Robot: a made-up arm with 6 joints. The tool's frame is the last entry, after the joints. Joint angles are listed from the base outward.
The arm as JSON. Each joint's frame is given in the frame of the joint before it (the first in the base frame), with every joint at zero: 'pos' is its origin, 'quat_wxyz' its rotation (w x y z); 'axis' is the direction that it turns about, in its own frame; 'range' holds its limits. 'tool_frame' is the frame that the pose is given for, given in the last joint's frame.
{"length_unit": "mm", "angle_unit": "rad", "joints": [
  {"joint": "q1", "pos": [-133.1, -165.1, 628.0], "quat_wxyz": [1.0, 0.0, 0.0, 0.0], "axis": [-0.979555, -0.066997, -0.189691], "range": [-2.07, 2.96]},
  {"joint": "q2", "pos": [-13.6, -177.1, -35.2], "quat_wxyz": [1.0, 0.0, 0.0, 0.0], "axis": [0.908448, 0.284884, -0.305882], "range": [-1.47, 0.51]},
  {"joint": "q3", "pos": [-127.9, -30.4, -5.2], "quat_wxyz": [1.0, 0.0, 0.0, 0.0], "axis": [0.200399, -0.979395, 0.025], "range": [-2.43, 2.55]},
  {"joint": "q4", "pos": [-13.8, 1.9, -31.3], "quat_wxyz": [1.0, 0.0, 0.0, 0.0], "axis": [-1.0, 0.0, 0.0], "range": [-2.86, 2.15]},
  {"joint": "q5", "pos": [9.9, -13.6, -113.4], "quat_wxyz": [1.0, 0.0, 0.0, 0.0], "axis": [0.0, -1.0, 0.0], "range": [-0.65, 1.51]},
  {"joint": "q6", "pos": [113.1, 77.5, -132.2], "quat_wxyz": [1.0, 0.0, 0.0, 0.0], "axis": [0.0, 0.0, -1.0], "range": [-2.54, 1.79]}
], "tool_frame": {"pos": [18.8, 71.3, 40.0], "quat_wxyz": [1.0, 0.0, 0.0, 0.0]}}
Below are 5 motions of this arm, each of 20 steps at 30 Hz.
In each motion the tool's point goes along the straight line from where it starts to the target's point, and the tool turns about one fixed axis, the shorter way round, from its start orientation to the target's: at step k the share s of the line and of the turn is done. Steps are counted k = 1, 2, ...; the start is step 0. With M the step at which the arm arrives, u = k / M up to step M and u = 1 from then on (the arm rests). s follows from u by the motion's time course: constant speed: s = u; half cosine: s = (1 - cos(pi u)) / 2; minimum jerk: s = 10 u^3 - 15 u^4 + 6 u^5.
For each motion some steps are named. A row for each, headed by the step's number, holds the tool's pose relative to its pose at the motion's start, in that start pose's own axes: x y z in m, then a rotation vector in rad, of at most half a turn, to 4 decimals.
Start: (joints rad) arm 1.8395 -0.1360 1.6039 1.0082 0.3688 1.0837
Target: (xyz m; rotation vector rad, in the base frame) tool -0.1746 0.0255 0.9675 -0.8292 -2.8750 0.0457
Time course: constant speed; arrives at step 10
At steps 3, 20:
3: 0.0139 -0.0364 -0.0204 -0.1924 -0.0353 -0.0132
20: 0.0463 -0.1212 -0.0680 -0.6413 -0.1178 -0.0439

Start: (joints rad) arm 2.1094 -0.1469 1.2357 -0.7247 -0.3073 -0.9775
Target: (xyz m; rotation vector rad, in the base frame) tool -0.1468 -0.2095 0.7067 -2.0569 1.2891 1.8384
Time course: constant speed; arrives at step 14
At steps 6, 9, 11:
6: -0.0486 -0.0260 0.0053 -0.1288 0.2511 0.2426
9: -0.0729 -0.0390 0.0079 -0.1932 0.3767 0.3639
11: -0.0891 -0.0477 0.0097 -0.2361 0.4604 0.4448

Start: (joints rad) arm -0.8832 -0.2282 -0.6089 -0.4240 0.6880 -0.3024
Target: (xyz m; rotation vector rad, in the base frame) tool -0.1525 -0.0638 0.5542 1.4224 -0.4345 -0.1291
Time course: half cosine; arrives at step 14
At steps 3, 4, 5, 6, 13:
3: 0.0109 0.0097 0.0097 0.0530 -0.0473 -0.0246
4: 0.0188 0.0167 0.0167 0.0915 -0.0816 -0.0424
5: 0.0283 0.0251 0.0251 0.1376 -0.1227 -0.0638
6: 0.0389 0.0345 0.0345 0.1890 -0.1685 -0.0876
13: 0.0988 0.0876 0.0877 0.4800 -0.4279 -0.2224

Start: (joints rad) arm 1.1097 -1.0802 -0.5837 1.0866 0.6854 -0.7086
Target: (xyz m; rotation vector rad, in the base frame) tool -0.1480 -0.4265 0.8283 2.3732 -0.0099 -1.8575
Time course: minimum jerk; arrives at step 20
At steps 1, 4, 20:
1: 0.0001 -0.0002 0.0001 -0.0007 -0.0007 -0.0011
4: 0.0047 -0.0097 0.0050 -0.0335 -0.0359 -0.0550
20: 0.0817 -0.1681 0.0864 -0.5777 -0.6198 -0.9490

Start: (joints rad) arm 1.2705 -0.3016 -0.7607 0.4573 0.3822 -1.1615
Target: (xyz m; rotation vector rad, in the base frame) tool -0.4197 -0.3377 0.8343 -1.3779 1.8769 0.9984
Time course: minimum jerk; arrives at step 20
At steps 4, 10, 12, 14, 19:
4: -0.0067 0.0005 0.0056 -0.0195 0.0037 0.0244
10: -0.0578 0.0042 0.0479 -0.1682 0.0318 0.2108
12: -0.0789 0.0058 0.0655 -0.2296 0.0434 0.2878
14: -0.0968 0.0071 0.0803 -0.2815 0.0532 0.3528
19: -0.1155 0.0084 0.0958 -0.3360 0.0635 0.4211

